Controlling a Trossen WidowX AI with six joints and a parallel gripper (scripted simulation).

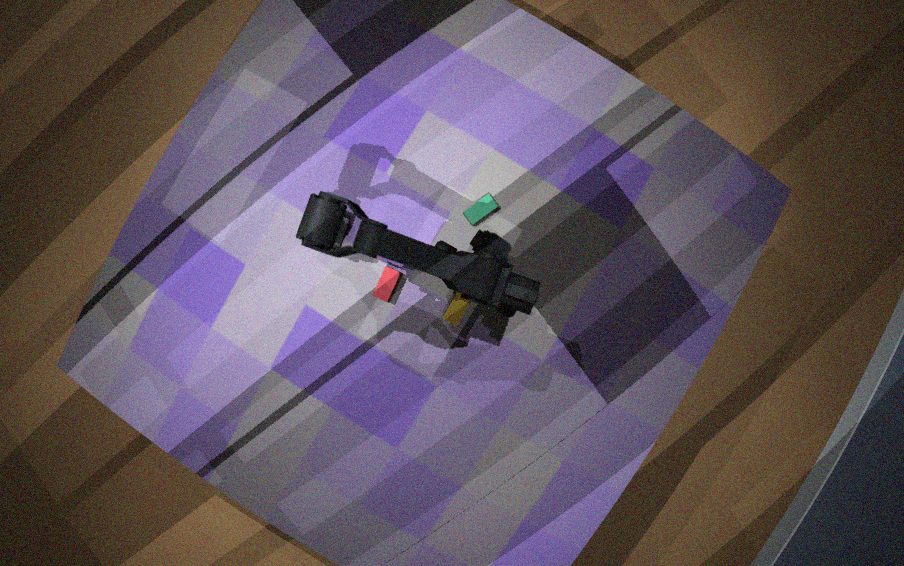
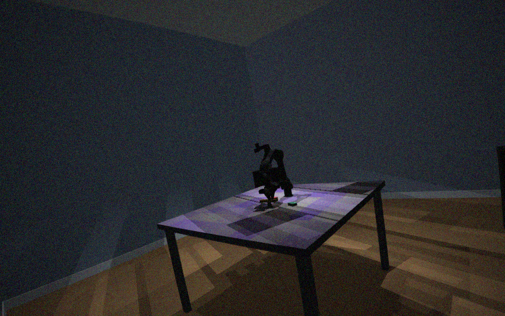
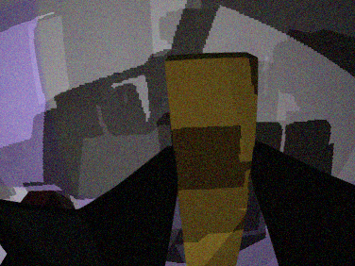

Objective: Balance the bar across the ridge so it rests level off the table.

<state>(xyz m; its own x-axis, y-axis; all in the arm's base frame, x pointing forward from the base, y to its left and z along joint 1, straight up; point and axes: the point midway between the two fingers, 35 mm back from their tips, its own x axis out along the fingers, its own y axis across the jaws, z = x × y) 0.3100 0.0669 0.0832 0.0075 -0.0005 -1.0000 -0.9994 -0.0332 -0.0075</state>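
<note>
Right now the yellow bar is 3 cm to the right of my gripper tip. Also, from my gripper tip: red block 14 cm behind, 10 cm to the right, 3 cm below; green block 6 cm behind, 13 cm to the left, 4 cm below.
</note>
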